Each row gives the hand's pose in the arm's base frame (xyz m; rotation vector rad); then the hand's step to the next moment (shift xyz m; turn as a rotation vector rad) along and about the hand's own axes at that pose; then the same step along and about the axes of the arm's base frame.
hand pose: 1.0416 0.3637 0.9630 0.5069 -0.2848 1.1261
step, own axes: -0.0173 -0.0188 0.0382 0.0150 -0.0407 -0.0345
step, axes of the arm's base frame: 0.0113 -0.0398 0.0200 0.0420 0.0162 -0.0323
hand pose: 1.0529 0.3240 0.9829 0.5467 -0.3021 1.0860
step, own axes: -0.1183 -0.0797 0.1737 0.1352 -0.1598 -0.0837
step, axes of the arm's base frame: 0.0243 -0.2139 0.0646 0.2005 0.0919 -0.0466
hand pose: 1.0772 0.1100 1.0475 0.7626 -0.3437 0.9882
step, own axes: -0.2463 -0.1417 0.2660 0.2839 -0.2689 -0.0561
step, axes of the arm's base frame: 0.0099 -0.3887 -0.0176 0.3731 0.1292 0.0135
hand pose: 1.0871 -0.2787 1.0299 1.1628 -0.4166 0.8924
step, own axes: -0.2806 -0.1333 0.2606 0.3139 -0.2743 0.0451
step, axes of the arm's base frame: -0.0246 -0.3625 -0.1800 0.4108 0.0475 0.0690
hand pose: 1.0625 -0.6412 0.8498 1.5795 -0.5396 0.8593
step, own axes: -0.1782 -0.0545 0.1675 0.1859 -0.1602 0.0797
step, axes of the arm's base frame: -0.0314 -0.1741 -0.1774 0.2537 -0.0239 0.0408
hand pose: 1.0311 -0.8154 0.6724 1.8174 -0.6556 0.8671
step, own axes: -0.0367 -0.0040 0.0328 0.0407 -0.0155 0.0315
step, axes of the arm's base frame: -0.0101 -0.0269 -0.0402 0.0446 -0.0256 0.0158
